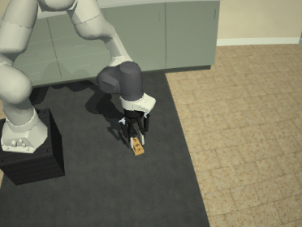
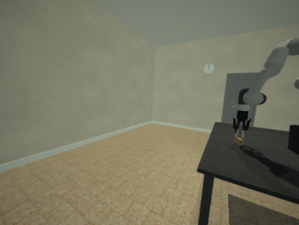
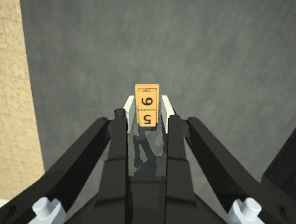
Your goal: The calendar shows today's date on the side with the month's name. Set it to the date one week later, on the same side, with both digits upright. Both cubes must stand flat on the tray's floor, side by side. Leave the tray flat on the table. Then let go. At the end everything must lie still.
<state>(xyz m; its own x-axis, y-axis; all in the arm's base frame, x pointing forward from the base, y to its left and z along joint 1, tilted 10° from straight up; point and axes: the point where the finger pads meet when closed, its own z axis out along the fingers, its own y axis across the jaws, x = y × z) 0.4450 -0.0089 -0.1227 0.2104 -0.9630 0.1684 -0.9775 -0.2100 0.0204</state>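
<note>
Right now the orange calendar cube is 60 mm below my hand. Round my hand: orange calendar tray: 20 mm to the left, 70 mm below.
</note>
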